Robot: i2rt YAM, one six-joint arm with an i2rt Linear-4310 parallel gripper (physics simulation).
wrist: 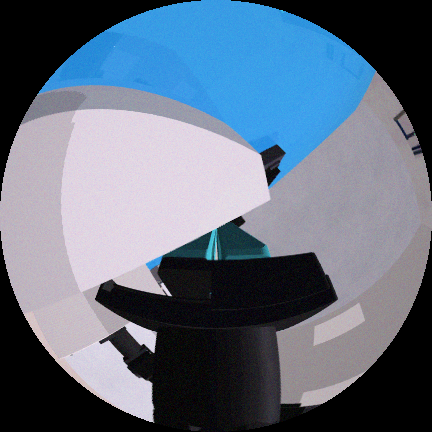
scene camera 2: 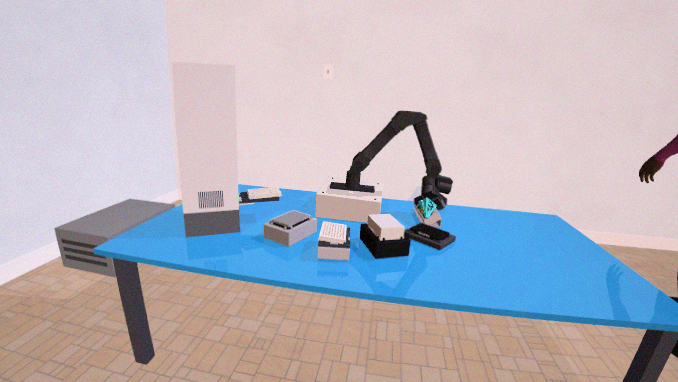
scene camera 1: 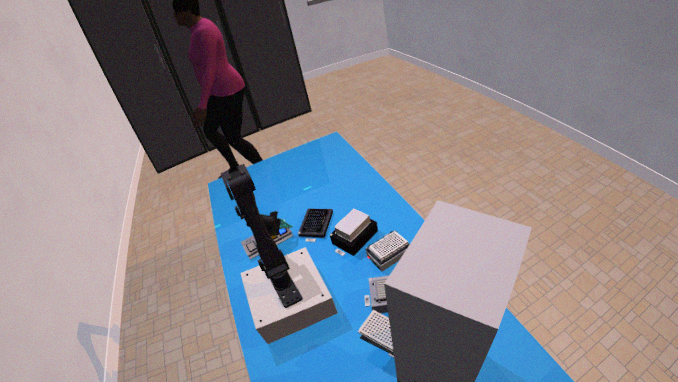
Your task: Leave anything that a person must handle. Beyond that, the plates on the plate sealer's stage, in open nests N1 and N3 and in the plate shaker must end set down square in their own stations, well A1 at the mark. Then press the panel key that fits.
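My gripper (scene camera 1: 287,226) (scene camera 2: 427,214) (wrist: 215,216) is shut and empty, its teal fingertips low over the key panel (scene camera 1: 250,247) (scene camera 2: 434,218). A blue key shows beside the tips in scene view 1; contact cannot be told. In the wrist view a big pale surface, apparently the panel's casing, hides the keys. A dark plate (scene camera 1: 316,222) (scene camera 2: 430,232) lies in the black nest N3. A white block-like plate or stack (scene camera 1: 353,223) sits on a black station. White well plates (scene camera 1: 389,246) (scene camera 1: 376,327) sit on two others. A grey station (scene camera 2: 290,221) is part hidden in scene view 1. A1 marks are unreadable.
A tall grey-white tower (scene camera 1: 460,260) (scene camera 2: 207,140) stands on the blue table (scene camera 1: 300,165) (scene camera 2: 505,270) and hides parts of two stations in scene view 1. The arm's white base (scene camera 1: 295,295) stands near the panel. A person in pink (scene camera 1: 215,60) is beyond the table's far end.
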